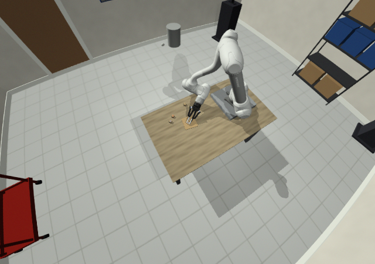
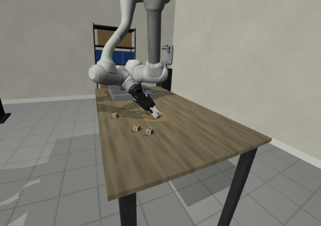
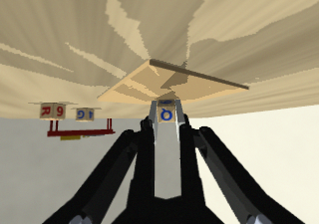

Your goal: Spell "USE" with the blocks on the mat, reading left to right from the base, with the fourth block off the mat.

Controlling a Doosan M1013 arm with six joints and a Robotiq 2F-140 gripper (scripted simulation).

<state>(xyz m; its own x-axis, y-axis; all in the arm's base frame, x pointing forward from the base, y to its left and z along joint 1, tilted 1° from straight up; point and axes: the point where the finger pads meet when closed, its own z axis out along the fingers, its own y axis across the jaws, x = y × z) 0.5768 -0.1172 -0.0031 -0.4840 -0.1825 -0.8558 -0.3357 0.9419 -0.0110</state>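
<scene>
Now: hand 3 cm above the tan mat.
</scene>
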